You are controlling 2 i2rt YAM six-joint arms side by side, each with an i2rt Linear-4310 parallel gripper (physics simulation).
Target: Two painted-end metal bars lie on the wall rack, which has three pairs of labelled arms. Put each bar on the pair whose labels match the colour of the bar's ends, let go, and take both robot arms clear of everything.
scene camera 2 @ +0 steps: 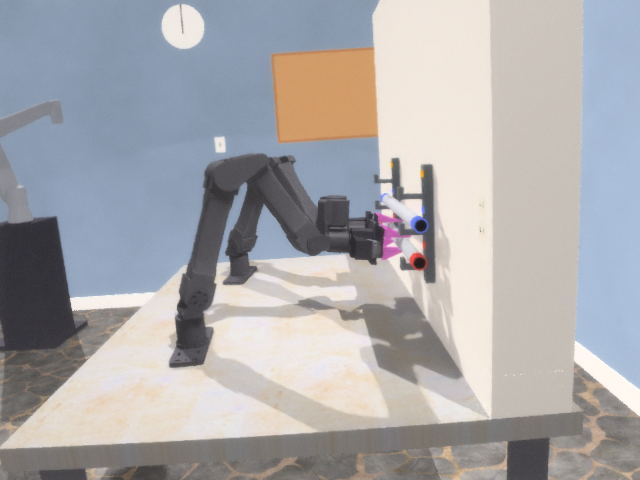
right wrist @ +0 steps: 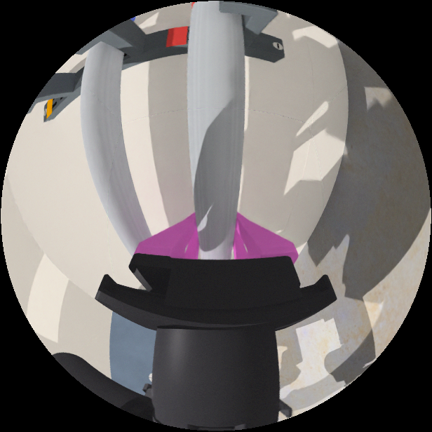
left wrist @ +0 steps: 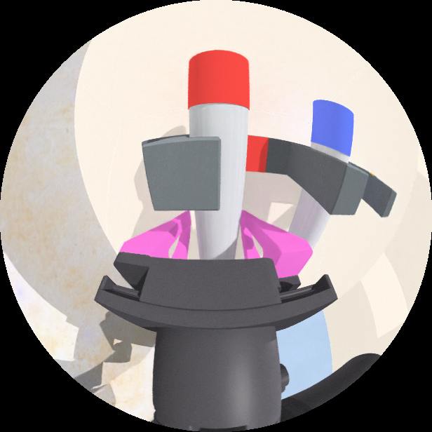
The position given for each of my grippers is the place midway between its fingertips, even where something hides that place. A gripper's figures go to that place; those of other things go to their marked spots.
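A red-ended bar (left wrist: pixel 218 80) is 6 cm from the lens. The marked spots on a pale wall (left wrist: pixel 287 71) and a blue-ended bar (left wrist: pixel 332 124) are 7 cm apart, and that blue-ended bar is 9 cm from the lens. My left gripper (left wrist: pixel 215 215) is 13 cm from the lens, while for the wall I find 14 cm from the lens.
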